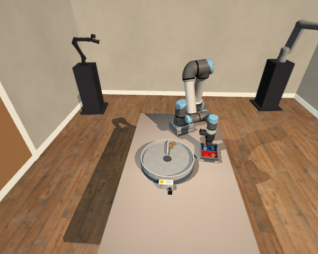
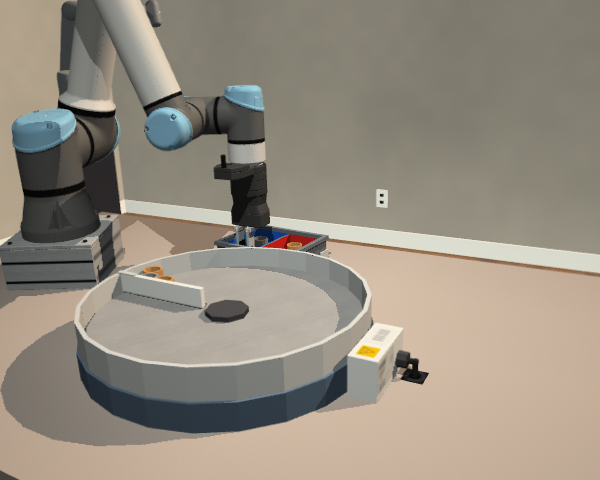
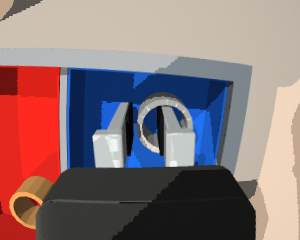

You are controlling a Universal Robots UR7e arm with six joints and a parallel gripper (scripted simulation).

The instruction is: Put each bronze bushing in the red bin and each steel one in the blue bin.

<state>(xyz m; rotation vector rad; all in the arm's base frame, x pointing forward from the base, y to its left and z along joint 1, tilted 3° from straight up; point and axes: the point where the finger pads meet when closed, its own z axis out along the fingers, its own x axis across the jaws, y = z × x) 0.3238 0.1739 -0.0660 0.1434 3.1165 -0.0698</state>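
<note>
My hand is 50 mm short of the bin, 20 mm to the right of it and 10 mm above it. Also, from my hand: round turntable (340 mm to the right, 140 mm ahead, 20 mm above).
</note>
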